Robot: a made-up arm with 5 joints.
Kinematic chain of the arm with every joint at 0, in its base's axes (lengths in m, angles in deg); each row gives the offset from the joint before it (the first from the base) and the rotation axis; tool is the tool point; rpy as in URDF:
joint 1: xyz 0.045 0 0.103 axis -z
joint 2: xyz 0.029 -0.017 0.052 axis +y
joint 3: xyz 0.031 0 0.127 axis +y
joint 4: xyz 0.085 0 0.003 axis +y
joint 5: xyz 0.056 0.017 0 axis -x
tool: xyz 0 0 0 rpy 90 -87.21 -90
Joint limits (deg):
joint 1: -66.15..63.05
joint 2: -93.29..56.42
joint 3: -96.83..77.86
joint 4: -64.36..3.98
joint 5: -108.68..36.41
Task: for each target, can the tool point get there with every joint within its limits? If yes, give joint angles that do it. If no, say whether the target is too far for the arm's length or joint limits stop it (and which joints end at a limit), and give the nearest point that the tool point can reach.
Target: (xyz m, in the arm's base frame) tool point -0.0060 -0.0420 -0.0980
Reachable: no: joint limits stop it (at a limit: joint 1, joint 2) | nearest point 0.0870 -0.0826 0.0714 | short by 0.197 m
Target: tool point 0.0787 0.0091 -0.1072
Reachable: no: joint limits stop it (at a limit: joint 2) | nearest point 0.1431 0.0265 0.0676 | short by 0.187 m
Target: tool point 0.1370 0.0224 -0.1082
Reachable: no: joint limits stop it (at a limit: joint 2) | nearest point 0.1676 0.0298 0.0607 | short by 0.172 m
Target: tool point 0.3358 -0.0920 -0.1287
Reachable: no: too far | nearest point 0.2467 -0.0638 0.0716 | short by 0.221 m
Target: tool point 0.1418 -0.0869 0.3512
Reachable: yes | joints 41.89 -23.71 -1.39 -5.74 -9.19
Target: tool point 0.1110 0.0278 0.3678
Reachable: yes | joints -22.80 -39.93 7.15 -24.16 -8.20
